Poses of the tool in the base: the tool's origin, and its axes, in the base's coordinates. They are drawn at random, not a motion.
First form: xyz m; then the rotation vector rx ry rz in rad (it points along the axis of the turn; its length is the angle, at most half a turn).
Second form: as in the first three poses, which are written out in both.
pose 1, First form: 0.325 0.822 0.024 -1.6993 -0.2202 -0.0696
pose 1, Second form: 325 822 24 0.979 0.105 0.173 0.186 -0.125 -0.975
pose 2, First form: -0.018 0.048 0.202 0.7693 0.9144 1.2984
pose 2, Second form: -18 48 202 0.034 0.991 -0.126 -0.453 0.128 0.883
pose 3, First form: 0.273 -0.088 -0.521 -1.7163 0.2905 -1.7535
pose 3, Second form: 273 -88 -521 0.077 -0.587 0.806 0.296 -0.759 -0.581
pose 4, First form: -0.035 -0.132 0.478 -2.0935 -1.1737 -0.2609
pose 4, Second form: -35 -132 478 0.567 0.665 0.487 0.808 -0.334 -0.485
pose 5, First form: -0.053 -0.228 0.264 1.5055 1.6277 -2.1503
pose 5, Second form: -53 -228 264 -0.524 0.477 -0.706 0.550 -0.444 -0.707
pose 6, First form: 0.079 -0.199 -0.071 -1.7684 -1.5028 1.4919
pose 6, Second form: 79 -199 -71 -0.136 0.875 -0.465 0.471 -0.356 -0.807
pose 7, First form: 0.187 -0.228 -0.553 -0.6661 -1.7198 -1.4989
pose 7, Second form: 187 -228 -553 -0.586 -0.088 0.805 0.786 0.180 0.592
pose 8, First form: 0.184 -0.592 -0.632 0.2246 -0.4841 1.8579
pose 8, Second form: 184 -592 -632 -0.336 0.859 0.385 -0.938 -0.269 -0.217
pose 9, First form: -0.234 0.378 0.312 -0.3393 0.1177 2.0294
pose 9, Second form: -234 378 312 -0.431 0.855 -0.289 -0.883 -0.466 -0.063
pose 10, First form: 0.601 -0.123 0.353 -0.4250 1.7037 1.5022
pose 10, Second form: 601 -123 353 -0.618 0.253 -0.745 -0.707 0.236 0.667
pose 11, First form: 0.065 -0.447 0.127 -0.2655 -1.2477 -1.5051
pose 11, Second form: 65 -447 127 -0.366 -0.584 0.725 0.820 0.165 0.547
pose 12, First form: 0.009 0.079 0.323 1.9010 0.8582 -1.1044
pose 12, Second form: 9 79 323 0.399 0.171 -0.901 0.830 -0.484 0.276
